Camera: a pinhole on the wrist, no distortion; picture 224 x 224 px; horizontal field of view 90.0 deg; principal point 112.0 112.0 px. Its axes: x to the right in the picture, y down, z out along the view. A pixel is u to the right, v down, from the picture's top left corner.
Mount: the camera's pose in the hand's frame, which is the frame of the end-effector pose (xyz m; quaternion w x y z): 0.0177 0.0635 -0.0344 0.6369 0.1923 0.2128 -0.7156
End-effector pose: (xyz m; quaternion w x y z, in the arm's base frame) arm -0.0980 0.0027 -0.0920 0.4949 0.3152 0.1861 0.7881
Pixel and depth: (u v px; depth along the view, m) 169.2 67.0 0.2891
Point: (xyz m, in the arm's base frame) 0.1658 -0.0127 -0.1555
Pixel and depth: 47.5 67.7 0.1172
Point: -0.0607 -0.0444 0.0130
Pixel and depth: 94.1 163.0 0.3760
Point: 0.1207 0.2189 0.1231
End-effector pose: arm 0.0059 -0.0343 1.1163 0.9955 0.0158 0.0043 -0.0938
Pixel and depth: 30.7 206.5 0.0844
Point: 0.1111 0.0057 1.1824
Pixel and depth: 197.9 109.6 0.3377
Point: -0.0766 -0.3641 1.2129
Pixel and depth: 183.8 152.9 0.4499
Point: 0.0682 -0.4984 1.2752
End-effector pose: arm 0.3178 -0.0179 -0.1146 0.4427 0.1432 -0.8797 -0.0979
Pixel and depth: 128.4 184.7 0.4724
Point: -0.0580 -0.3764 -0.1440
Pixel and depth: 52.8 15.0 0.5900
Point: 0.0366 0.2120 -0.8313
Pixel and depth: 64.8 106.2 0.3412
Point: 0.0431 -0.0108 -0.2985
